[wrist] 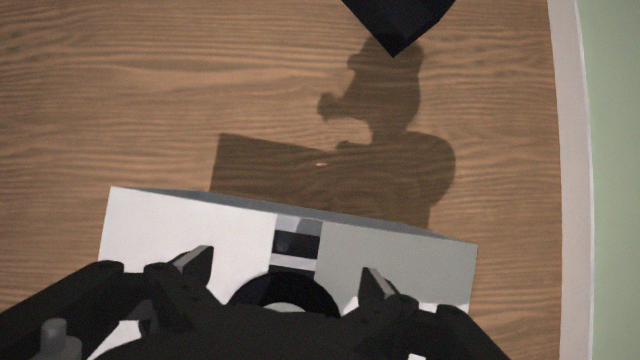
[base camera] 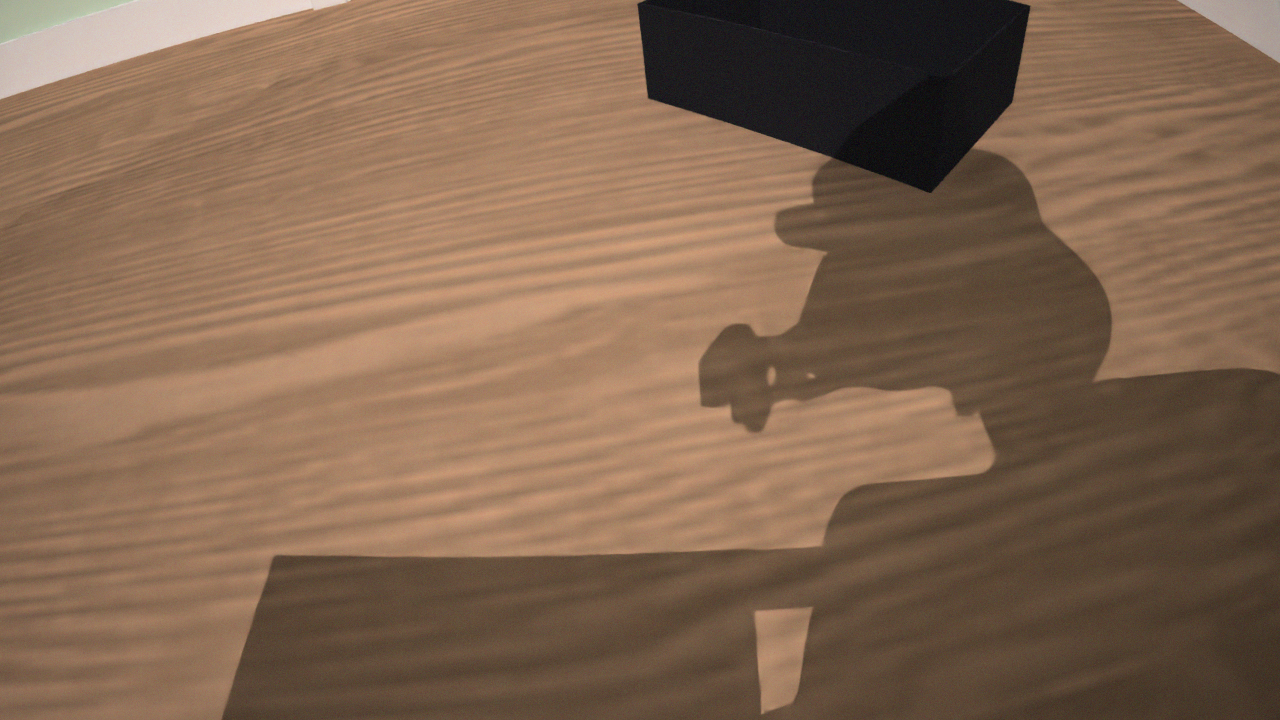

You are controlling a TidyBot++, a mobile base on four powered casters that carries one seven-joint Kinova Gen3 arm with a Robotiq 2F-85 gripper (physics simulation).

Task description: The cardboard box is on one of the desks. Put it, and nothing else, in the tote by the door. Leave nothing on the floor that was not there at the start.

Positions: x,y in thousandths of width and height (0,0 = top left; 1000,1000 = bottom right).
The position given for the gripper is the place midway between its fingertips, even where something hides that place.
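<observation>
You'd see the gripper (wrist: 449,760) here, and there's a black tote (base camera: 707,134) too.
</observation>
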